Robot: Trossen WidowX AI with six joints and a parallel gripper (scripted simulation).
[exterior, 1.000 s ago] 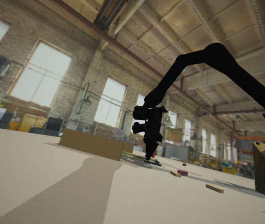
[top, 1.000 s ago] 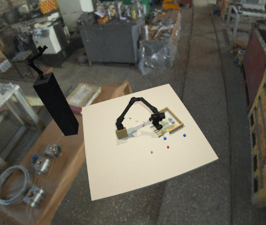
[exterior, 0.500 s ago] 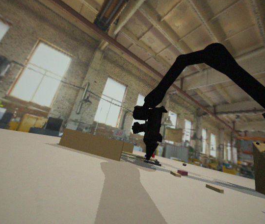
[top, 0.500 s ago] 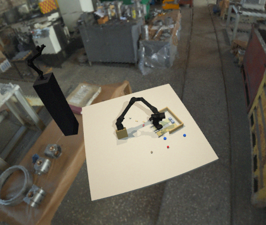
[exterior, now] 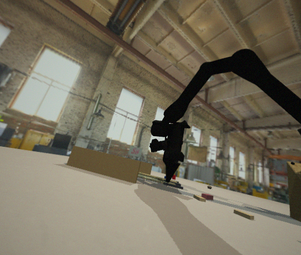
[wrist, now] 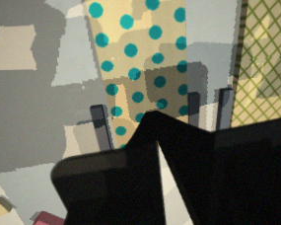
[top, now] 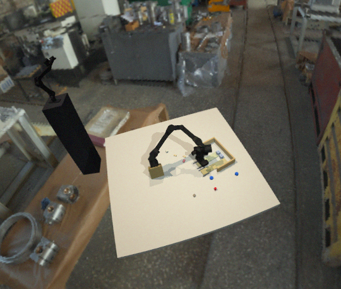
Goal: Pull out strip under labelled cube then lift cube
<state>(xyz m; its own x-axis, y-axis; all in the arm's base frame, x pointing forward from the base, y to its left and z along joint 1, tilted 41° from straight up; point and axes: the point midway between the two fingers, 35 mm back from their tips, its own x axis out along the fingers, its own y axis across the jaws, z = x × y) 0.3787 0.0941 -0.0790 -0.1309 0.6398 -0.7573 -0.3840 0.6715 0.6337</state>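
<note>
Right now my gripper tip is 90 mm short of the strip and 40 mm to the right of it. Also, from my gripper tip: grey piece (110 mm behind, 310 mm to the right).
</note>
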